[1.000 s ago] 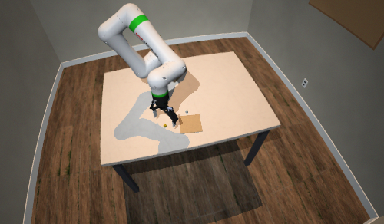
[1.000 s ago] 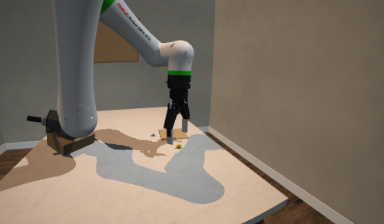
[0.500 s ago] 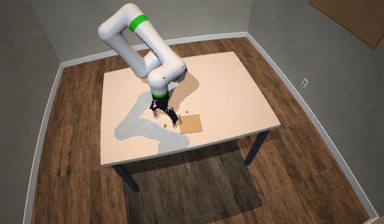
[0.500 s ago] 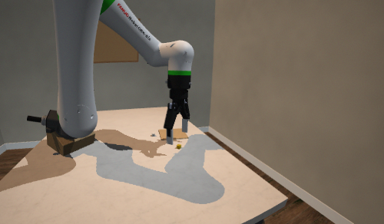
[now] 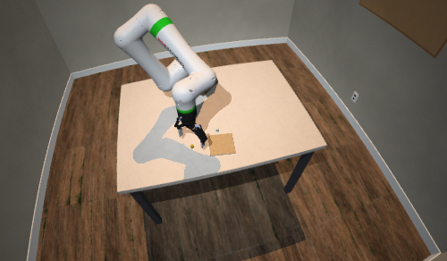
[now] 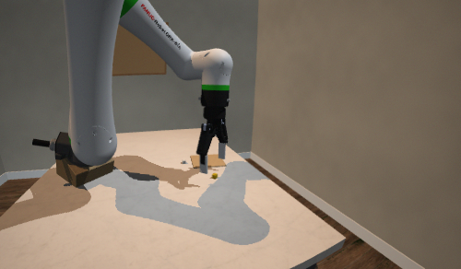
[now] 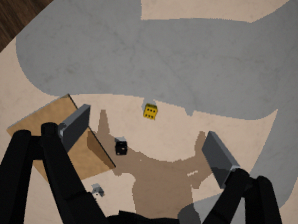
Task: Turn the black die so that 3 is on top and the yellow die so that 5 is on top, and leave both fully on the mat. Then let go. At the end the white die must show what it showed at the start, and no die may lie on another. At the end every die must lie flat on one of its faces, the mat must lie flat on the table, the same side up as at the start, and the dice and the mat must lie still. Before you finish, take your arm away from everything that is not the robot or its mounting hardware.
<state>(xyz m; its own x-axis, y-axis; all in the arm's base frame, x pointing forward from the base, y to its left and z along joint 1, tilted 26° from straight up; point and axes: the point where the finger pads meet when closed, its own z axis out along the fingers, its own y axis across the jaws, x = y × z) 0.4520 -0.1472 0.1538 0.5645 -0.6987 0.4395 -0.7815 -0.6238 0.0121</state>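
Now: hand 5 cm above the yellow die. From my hand the other things lie so: tan mat: 5 cm ahead, 15 cm to the left, 6 cm below; then white die: 5 cm behind, 17 cm to the left, 5 cm below; then black die: 1 cm behind, 7 cm to the left, 5 cm below.
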